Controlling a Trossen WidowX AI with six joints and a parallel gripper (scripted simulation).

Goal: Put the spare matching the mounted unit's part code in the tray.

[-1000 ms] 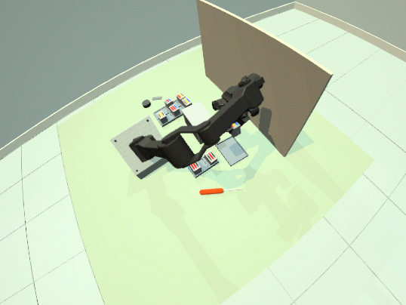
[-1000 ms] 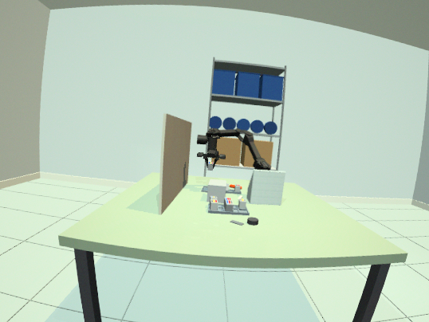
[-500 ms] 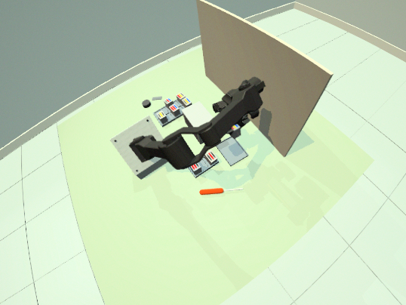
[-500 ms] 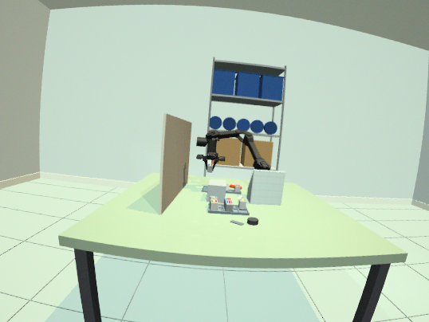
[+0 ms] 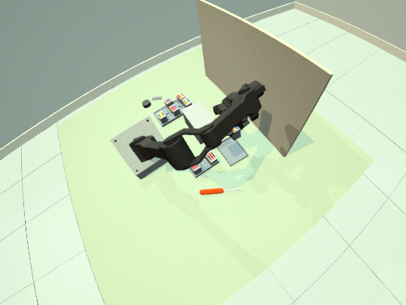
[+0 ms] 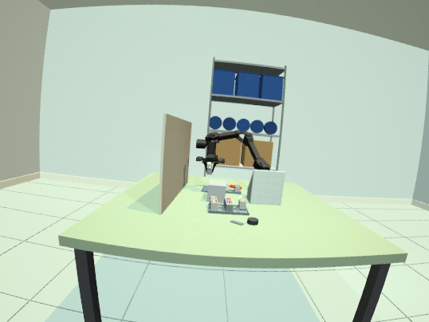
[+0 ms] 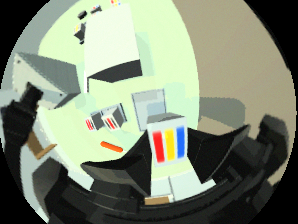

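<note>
The flat grey tray lies 10 mm behind my gripper tip and 120 mm below it. The rest, counted from my gripper tip: white stick: 190 mm behind, 160 mm to the left, 120 mm below; grey box: 40 mm behind, 200 mm to the left, 70 mm below; tall tan board: 190 mm ahead, 160 mm to the left, 100 mm above.
</note>
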